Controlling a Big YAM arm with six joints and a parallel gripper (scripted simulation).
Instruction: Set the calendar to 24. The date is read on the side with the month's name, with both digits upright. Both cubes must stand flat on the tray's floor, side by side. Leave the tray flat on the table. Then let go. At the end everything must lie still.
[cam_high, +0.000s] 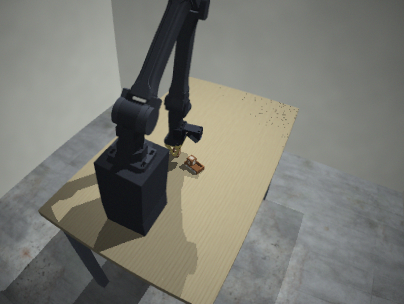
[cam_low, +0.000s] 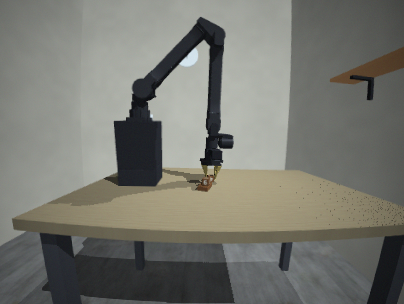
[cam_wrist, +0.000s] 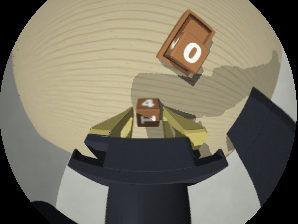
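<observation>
My hand is right at the brown digit cube. The rest, counted from my hand: brown tray: 40 mm behind, 100 mm to the right, 10 mm below.
</observation>
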